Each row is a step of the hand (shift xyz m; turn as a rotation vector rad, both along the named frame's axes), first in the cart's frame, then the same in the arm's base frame.
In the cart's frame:
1: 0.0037 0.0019 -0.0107 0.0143 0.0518 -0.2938
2: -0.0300 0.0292 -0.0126 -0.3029 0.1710 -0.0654
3: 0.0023 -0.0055 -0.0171 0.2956 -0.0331 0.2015
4: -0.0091 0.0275 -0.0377 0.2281 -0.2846 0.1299
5: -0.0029 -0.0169 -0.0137 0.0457 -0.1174 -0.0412
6: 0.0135 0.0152 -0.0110 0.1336 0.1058 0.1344
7: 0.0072 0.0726 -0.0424 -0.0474 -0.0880 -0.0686
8: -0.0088 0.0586 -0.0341 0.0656 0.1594 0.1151
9: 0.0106 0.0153 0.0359 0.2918 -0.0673 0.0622
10: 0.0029 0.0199 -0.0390 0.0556 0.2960 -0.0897
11: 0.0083 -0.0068 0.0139 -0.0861 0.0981 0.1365
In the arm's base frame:
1: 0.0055 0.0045 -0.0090 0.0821 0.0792 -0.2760
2: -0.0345 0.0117 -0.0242 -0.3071 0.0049 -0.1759
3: 0.0102 -0.0020 -0.0148 0.1886 0.0982 0.2896
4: -0.0086 0.0228 -0.0408 0.2818 -0.1460 0.2218
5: 0.0105 -0.0148 -0.0124 0.1083 -0.0753 -0.0136
6: 0.0070 0.0208 -0.0072 0.0114 0.1448 0.1612
7: -0.0162 0.0703 -0.0438 0.0277 -0.0931 -0.0725
8: -0.0249 0.0495 -0.0400 -0.0635 0.1595 0.1161
9: -0.0108 0.0151 0.0359 0.2480 0.0797 0.1603
10: 0.0053 0.0223 -0.0374 -0.0720 0.2919 -0.0916
11: 0.0055 -0.0031 0.0164 -0.1625 0.0298 0.0916

